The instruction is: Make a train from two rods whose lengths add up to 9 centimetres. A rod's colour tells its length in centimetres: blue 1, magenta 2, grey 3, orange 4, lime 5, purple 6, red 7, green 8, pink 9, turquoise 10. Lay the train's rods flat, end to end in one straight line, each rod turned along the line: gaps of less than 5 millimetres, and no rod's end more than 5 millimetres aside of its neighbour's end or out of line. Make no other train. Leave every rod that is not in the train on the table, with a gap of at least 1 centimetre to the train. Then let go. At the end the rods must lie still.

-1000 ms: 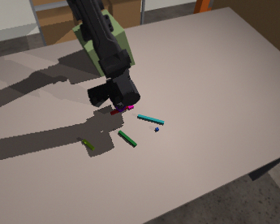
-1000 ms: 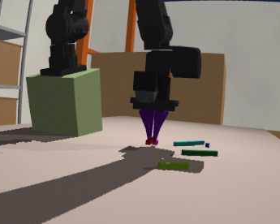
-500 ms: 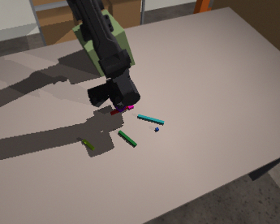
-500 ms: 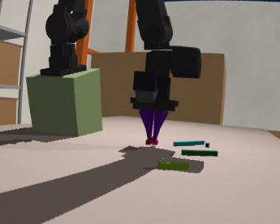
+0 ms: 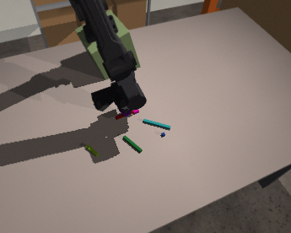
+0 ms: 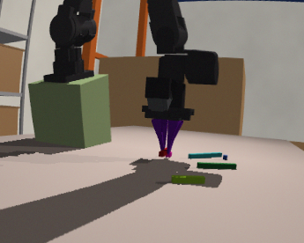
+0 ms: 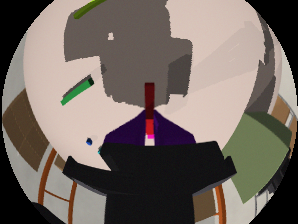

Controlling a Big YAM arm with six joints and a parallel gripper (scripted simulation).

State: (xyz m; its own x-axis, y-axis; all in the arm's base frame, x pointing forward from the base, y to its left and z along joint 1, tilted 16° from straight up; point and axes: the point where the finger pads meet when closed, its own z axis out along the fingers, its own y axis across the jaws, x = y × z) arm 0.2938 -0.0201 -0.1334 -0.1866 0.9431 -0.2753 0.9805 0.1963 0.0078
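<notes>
Now: the red rod 10 mm to the right of my hand. From my hand the other things lie so: magenta rod 40 mm to the left, 20 mm below, 10 mm behind; then turquoise rod 100 mm to the left, 60 mm ahead, 20 mm below; then green rod 120 mm ahead, 20 mm below, 10 mm to the right.
</notes>
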